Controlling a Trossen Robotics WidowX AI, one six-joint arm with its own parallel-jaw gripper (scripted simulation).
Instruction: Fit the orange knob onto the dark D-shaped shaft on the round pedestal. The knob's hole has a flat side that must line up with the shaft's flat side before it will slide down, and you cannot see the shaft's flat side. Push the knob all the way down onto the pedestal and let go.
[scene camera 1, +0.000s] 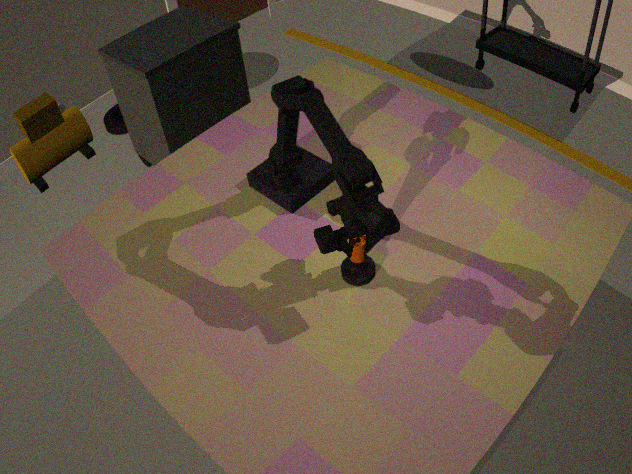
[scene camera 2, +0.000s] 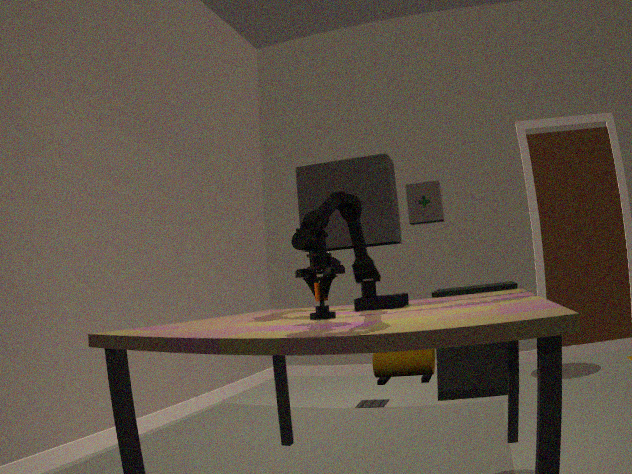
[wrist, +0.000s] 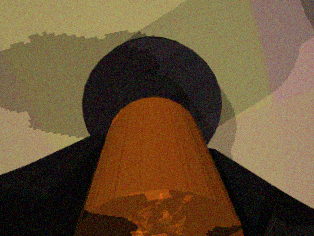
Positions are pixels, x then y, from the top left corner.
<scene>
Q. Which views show my gripper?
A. Scene camera 1, scene camera 2 and the wrist view: all of them.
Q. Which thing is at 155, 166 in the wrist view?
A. An orange knob.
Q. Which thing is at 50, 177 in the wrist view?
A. My gripper.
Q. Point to my gripper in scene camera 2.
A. At 321, 297
</scene>
